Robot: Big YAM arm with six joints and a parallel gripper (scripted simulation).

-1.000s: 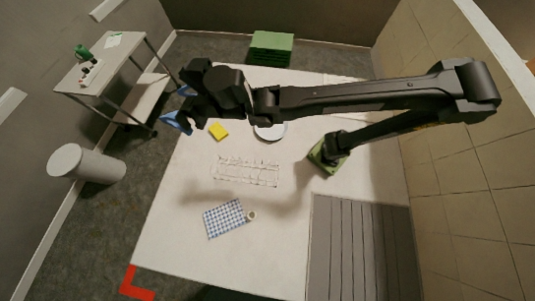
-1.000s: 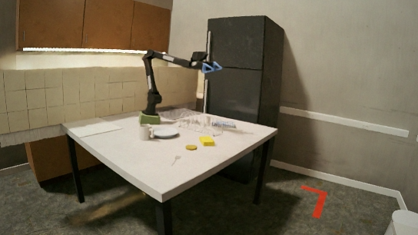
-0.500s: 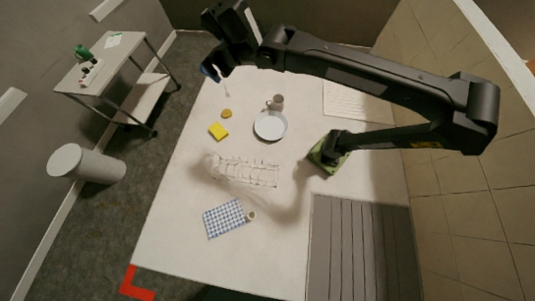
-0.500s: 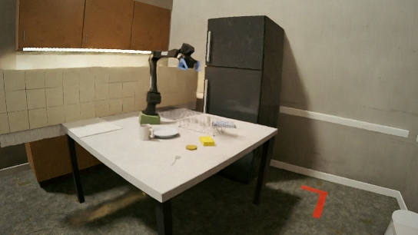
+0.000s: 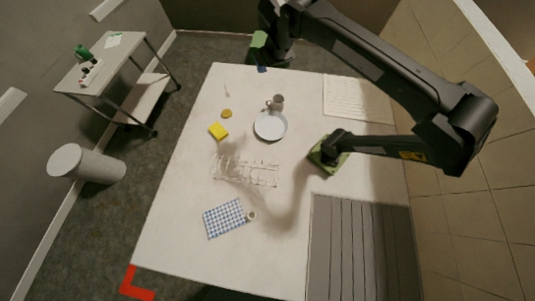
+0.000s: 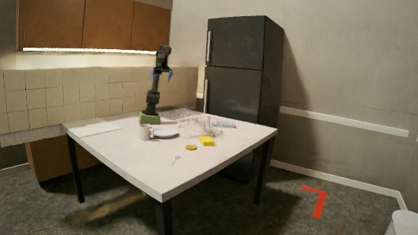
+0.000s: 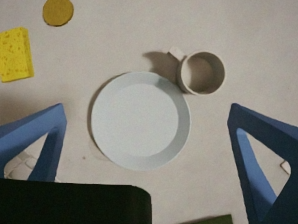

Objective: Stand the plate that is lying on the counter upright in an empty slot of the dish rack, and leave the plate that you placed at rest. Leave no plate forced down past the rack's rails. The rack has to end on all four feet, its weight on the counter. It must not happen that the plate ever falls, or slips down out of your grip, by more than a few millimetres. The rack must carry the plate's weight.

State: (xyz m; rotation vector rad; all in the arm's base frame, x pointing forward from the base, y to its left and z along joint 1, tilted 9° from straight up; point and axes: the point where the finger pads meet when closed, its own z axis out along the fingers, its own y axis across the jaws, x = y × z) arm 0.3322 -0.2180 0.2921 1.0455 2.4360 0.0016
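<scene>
The white mug lies 320 mm below my hand, 90 mm to the right of it and 30 mm behind it. Round my hand: white cup: 540 mm to the left, 340 mm below, 40 mm behind; spoon: 360 mm below, 330 mm ahead, 150 mm to the right; yellow disc: 350 mm below, 270 mm ahead, 20 mm to the left.
</scene>
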